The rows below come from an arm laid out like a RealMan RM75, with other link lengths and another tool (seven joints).
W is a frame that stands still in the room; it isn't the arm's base.
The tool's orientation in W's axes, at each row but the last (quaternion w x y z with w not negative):
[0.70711 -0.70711 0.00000 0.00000]
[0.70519 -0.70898 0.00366 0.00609]
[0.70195 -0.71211 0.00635 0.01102]
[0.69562 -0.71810 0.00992 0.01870]
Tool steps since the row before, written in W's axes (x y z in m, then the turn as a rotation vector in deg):
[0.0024 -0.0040 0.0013 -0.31 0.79 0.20]
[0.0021 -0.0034 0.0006 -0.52 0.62 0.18]
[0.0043 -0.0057 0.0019 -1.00 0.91 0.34]
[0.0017 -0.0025 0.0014 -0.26 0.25 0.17]
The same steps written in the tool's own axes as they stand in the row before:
[0.0024 -0.0013 -0.0040 -0.31 -0.20 0.79]
[0.0021 -0.0006 -0.0034 -0.52 -0.18 0.62]
[0.0042 -0.0019 -0.0058 -1.00 -0.33 0.91]
[0.0016 -0.0014 -0.0026 -0.26 -0.17 0.25]

